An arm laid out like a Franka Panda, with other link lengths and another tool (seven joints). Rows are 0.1 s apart.
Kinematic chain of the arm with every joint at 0, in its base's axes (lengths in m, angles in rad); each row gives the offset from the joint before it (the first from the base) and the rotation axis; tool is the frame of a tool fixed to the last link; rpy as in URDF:
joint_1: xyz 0 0 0.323 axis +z
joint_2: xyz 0 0 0 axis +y
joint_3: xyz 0 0 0.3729 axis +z
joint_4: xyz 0.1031 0 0 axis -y
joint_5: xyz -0.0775 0 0.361 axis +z
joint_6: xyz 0 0 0 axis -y
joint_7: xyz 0.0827 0 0 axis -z
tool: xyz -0.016 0.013 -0.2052 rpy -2.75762 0 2.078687
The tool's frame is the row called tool.
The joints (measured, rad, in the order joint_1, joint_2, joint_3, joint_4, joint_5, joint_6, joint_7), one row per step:
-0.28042, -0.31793, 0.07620, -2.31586, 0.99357, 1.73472, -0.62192
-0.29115, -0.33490, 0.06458, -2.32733, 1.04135, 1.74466, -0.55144
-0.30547, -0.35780, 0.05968, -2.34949, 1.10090, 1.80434, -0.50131
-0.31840, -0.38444, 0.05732, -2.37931, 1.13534, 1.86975, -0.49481
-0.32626, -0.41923, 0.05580, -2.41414, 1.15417, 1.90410, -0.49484
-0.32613, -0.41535, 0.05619, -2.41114, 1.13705, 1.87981, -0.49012
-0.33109, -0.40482, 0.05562, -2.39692, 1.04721, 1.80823, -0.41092
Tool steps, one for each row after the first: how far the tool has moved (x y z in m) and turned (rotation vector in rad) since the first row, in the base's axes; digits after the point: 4 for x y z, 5 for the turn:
0.0031, -0.0049, 0.0102, 0.04758, 0.03725, -0.08874
0.0117, -0.0144, 0.0178, 0.08423, 0.03951, -0.20562
0.0153, -0.0258, 0.0187, 0.08972, 0.01371, -0.29079
0.0096, -0.0307, 0.0187, 0.09128, -0.00364, -0.33602
0.0060, -0.0278, 0.0167, 0.08710, 0.01364, -0.31163
-0.0067, -0.0257, 0.0087, 0.04884, 0.11932, -0.26962

